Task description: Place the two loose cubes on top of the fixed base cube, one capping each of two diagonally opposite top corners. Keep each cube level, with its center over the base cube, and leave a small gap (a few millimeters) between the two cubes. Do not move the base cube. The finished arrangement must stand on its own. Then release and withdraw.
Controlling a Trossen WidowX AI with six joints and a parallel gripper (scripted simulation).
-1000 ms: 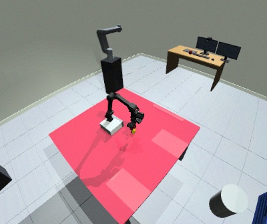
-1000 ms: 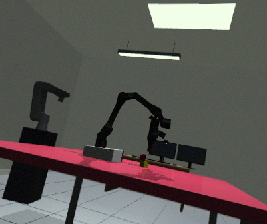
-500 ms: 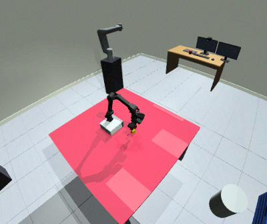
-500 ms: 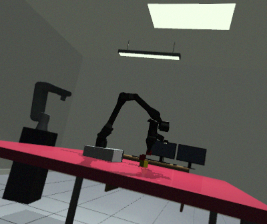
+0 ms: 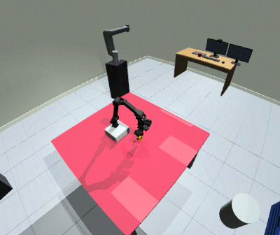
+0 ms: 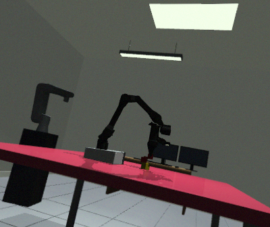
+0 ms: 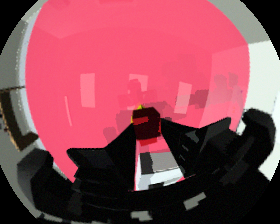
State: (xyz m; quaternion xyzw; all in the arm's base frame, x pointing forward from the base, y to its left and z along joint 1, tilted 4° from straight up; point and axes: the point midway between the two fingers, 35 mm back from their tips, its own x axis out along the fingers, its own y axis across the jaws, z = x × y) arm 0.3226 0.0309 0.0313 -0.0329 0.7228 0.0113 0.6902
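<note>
Now: gripper tip 40 mm past the red cube and 30 mm above it. Round my gripper tip: yellow cube (70 mm below, 20 mm behind).
</note>
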